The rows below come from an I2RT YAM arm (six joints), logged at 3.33 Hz.
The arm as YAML. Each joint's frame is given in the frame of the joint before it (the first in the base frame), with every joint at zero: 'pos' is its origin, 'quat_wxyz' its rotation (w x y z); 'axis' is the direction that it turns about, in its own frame. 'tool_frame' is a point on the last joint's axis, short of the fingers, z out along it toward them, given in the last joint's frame.
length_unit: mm
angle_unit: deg
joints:
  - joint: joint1
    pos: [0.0, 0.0, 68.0]
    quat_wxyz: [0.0, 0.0, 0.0, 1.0]
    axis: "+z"
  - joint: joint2
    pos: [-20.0, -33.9, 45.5]
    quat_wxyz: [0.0, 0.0, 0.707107, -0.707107]
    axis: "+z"
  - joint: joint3
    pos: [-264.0, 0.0, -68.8]
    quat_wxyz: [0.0, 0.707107, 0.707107, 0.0]
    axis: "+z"
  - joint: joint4
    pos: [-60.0, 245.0, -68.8]
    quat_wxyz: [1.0, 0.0, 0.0, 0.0]
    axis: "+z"
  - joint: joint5
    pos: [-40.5, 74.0, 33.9]
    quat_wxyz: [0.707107, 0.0, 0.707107, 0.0]
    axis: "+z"
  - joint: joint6
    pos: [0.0, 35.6, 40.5]
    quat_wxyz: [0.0, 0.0, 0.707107, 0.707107]
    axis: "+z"
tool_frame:
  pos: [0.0, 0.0, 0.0]
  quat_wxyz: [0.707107, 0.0, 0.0, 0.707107]
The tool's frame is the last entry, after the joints.
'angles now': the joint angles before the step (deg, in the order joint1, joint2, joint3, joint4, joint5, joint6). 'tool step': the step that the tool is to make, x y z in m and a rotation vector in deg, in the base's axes. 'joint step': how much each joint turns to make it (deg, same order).
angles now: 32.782, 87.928, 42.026, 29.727, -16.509, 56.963
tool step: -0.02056, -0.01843, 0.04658, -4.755, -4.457, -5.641
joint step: -0.001, -11.840, 1.814, -13.534, 7.202, -4.709
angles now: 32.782, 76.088, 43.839, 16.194, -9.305, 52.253
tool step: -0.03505, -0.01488, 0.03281, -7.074, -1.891, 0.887
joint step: 1.807, -10.937, 1.966, -16.126, 2.982, -6.388
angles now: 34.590, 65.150, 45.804, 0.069, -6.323, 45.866
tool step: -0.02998, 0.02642, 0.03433, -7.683, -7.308, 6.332
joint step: 9.580, -1.777, 6.733, -8.213, 6.520, -8.940
